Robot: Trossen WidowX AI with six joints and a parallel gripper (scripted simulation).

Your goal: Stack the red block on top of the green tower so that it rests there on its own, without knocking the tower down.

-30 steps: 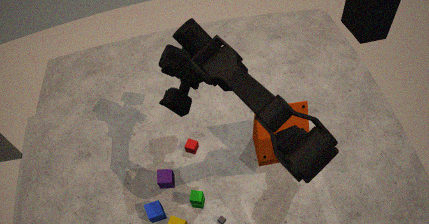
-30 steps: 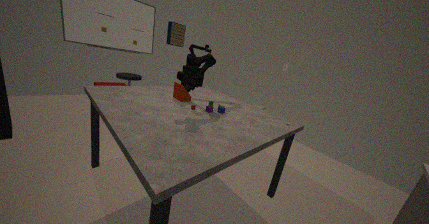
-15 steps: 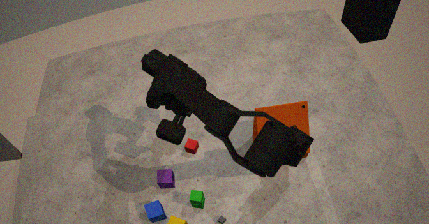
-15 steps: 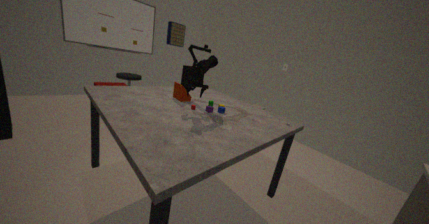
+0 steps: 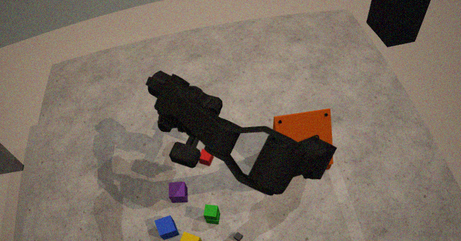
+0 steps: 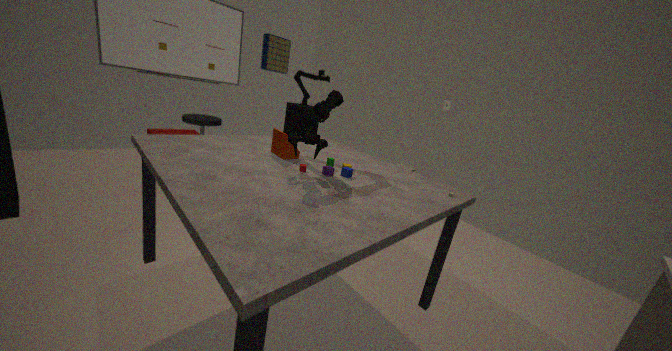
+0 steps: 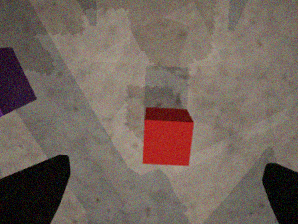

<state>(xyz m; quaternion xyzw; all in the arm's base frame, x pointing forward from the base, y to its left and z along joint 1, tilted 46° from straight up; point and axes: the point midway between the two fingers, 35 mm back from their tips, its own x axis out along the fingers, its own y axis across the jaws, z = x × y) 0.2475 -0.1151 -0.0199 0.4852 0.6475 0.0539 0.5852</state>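
Now: the red block 10 mm behind my gripper tip and 50 mm below it.
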